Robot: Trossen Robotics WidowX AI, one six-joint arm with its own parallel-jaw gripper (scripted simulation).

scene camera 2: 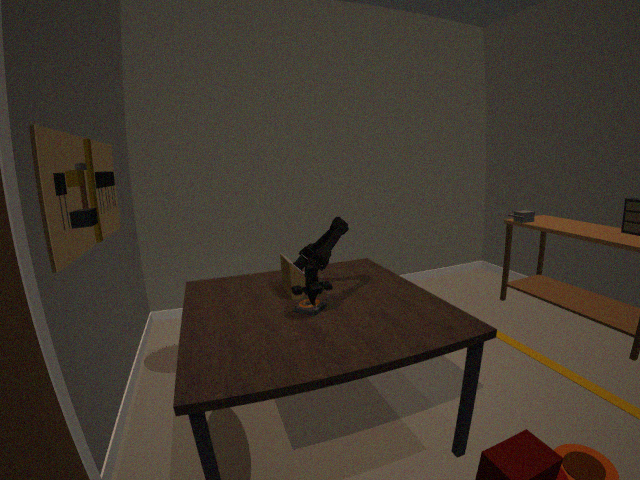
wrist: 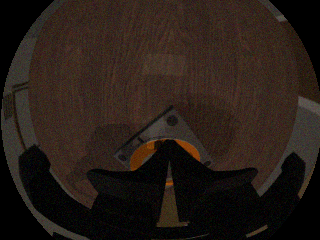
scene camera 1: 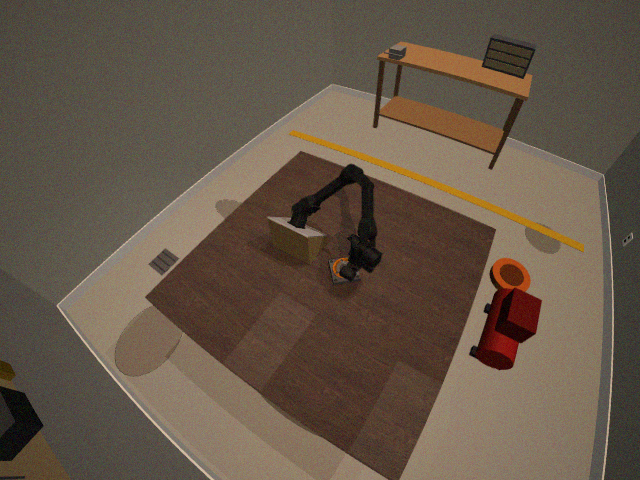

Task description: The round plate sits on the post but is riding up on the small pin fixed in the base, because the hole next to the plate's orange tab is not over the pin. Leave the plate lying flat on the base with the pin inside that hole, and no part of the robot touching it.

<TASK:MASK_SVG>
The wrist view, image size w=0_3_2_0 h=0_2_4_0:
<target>gripper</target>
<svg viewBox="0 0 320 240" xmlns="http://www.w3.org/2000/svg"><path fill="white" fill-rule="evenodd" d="M52 235L56 240L73 240L71 237L68 239L68 237L59 235L59 233L53 232ZM305 163L292 151L281 164L275 183L260 197L251 183L257 169L212 171L175 140L165 139L151 159L136 171L88 171L88 180L99 192L92 208L77 203L63 191L49 172L51 163L36 144L19 156L19 173L37 212L88 240L268 240L299 204L297 196L304 183ZM267 224L268 228L264 229L263 232L251 237L245 237L248 233L255 232L256 229ZM169 161L179 223L189 221L185 227L157 227Z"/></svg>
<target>round plate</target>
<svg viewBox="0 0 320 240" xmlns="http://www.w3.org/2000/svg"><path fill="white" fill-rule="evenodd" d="M168 177L167 184L165 185L173 185L172 177ZM129 167L131 167L131 171L136 171L137 168L140 168L145 161L151 159L153 152L159 149L165 139L175 140L185 151L191 153L191 156L196 157L197 161L200 161L199 149L195 148L195 144L189 143L189 141L181 139L181 137L152 137L152 139L148 139L145 143L137 145L135 152L129 157L131 159Z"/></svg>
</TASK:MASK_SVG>
